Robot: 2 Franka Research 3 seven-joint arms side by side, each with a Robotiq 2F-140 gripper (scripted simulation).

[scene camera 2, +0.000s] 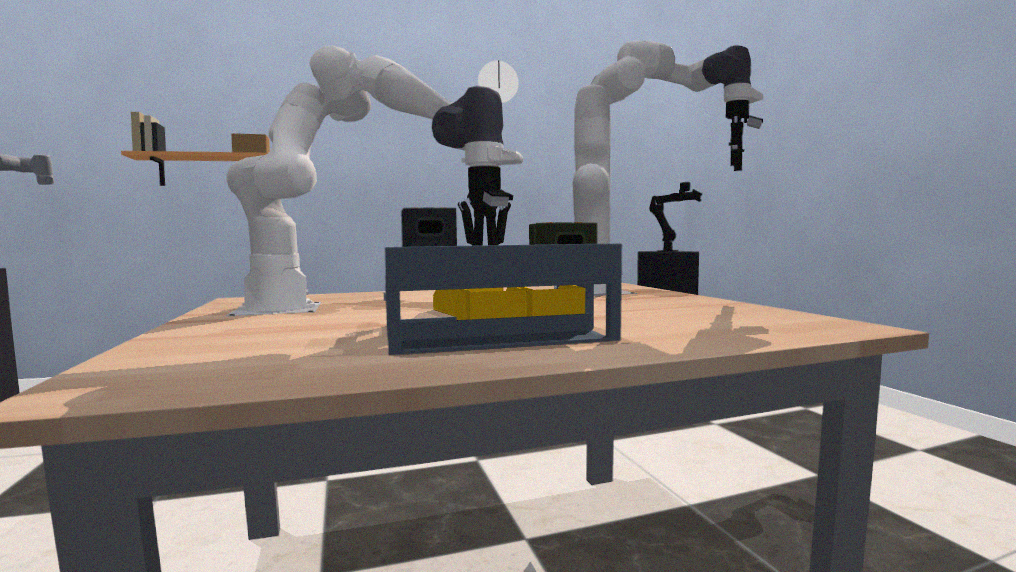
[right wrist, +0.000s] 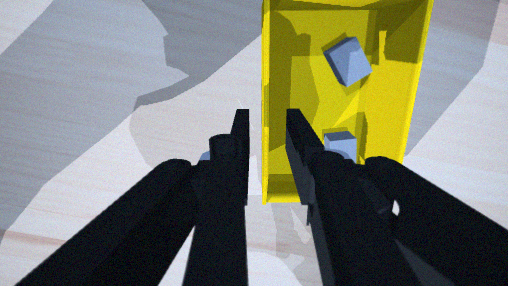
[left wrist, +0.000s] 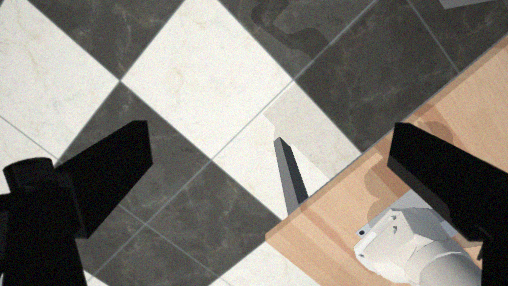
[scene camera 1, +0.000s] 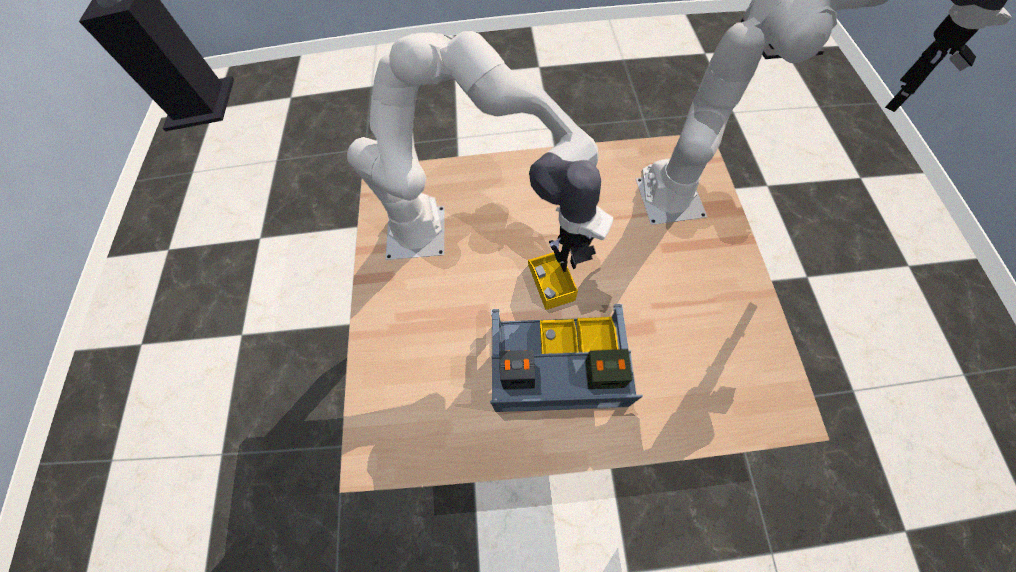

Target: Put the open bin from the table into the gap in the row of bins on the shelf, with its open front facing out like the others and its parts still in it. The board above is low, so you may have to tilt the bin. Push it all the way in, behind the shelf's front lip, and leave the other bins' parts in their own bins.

Scene:
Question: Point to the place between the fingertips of the right gripper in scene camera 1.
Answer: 568,266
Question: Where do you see a yellow bin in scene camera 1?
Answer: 565,341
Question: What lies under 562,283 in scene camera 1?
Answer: A yellow bin.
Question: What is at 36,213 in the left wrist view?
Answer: The left gripper.

